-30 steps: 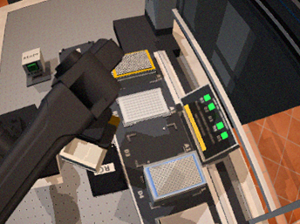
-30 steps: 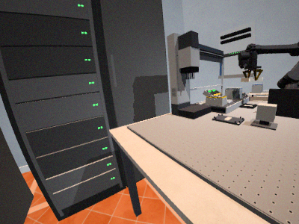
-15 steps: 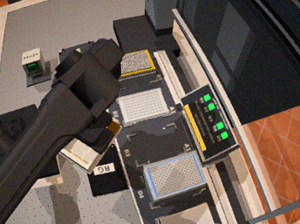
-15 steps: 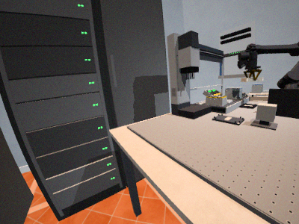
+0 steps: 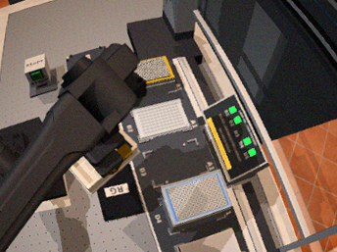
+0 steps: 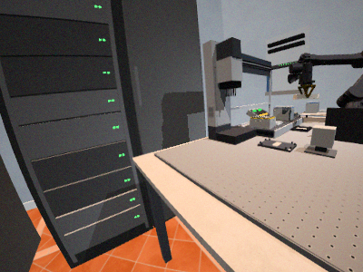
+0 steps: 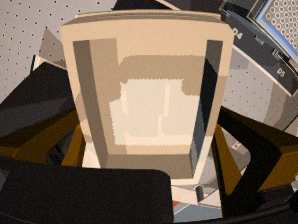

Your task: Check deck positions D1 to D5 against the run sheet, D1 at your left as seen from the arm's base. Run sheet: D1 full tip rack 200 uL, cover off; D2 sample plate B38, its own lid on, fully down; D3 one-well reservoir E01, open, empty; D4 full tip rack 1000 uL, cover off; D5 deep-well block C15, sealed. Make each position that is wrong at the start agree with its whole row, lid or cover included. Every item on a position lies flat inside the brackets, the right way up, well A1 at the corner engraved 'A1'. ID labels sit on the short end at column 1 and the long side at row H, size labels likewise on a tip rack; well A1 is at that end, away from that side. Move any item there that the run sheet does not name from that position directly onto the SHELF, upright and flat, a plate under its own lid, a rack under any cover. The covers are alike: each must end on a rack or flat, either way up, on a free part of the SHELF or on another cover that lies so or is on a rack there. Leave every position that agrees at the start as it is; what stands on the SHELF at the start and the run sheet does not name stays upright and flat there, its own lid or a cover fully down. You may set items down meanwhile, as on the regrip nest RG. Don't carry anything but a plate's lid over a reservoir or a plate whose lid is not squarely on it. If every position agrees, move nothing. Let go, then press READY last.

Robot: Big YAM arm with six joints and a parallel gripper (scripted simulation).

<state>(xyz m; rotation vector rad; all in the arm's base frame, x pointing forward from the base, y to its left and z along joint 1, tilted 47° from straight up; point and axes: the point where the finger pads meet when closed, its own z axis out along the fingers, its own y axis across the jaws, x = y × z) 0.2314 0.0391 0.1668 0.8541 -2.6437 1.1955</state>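
Now: the one-well reservoir 10 mm below my hand. Also, from my hand: sealed block (180 mm ahead, 220 mm to the right, 160 mm below); blue-framed tip rack (180 mm ahead, 90 mm to the right, 110 mm below); black regrip nest (10 mm ahead, 220 mm below).
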